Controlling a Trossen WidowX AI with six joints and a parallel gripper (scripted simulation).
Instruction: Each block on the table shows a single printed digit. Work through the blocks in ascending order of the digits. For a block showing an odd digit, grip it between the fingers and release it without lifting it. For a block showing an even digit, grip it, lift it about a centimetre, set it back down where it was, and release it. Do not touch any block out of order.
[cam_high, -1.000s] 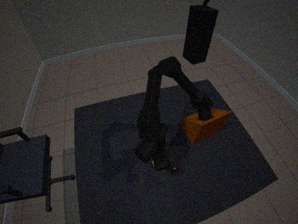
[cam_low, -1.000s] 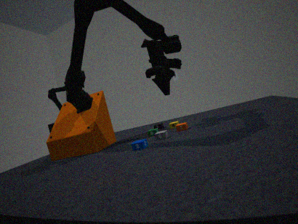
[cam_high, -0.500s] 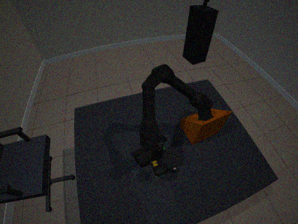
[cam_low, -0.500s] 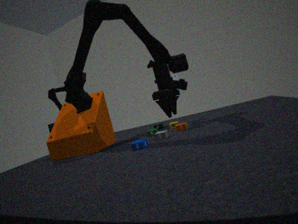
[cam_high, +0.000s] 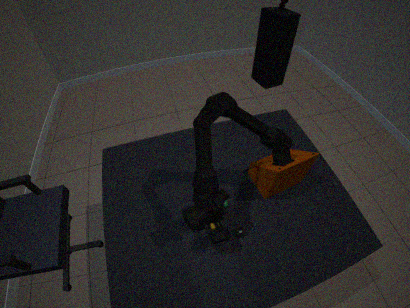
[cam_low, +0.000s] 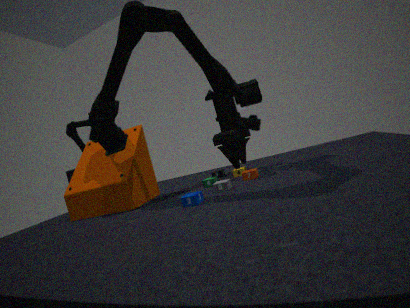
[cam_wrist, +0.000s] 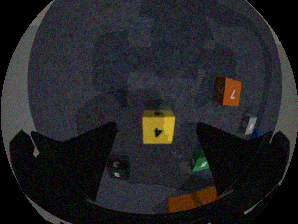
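Right now my gripper tip is 1 cm past the yellow block and 1 cm above it. The rest, counted from my gripper tip: orange block (2 cm ahead, 10 cm to the right, 1 cm below); green block (8 cm behind, 6 cm to the right, 1 cm below); black block (8 cm behind, 7 cm to the left, 1 cm below).
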